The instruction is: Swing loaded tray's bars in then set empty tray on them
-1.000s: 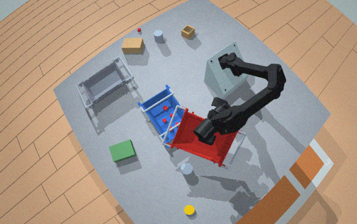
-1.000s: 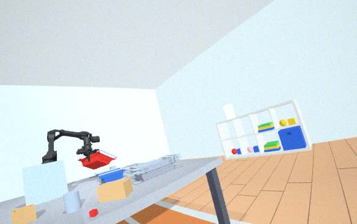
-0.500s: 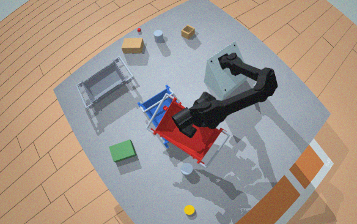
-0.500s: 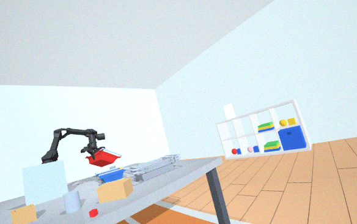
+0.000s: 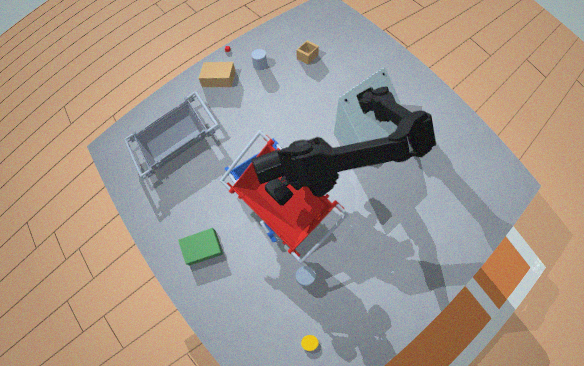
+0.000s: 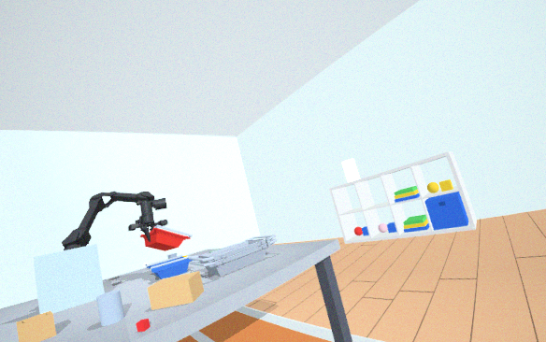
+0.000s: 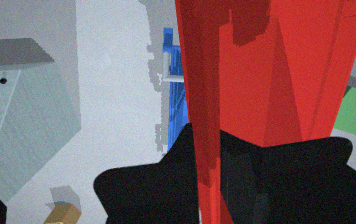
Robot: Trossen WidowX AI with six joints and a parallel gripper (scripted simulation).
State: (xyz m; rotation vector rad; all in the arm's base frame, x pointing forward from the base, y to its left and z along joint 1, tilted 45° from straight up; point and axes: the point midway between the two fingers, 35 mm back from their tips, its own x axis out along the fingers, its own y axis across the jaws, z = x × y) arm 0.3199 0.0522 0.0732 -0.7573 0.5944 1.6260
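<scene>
Right now the red tray is 70 mm ahead of my gripper tip and 10 mm to the left of it. From my gripper tip the other things lie so: yellow disc 240 mm ahead, 380 mm to the left, 160 mm below; green block 340 mm ahead, 50 mm to the right, 150 mm below; small open box 370 mm behind, 450 mm to the right, 160 mm below.
</scene>
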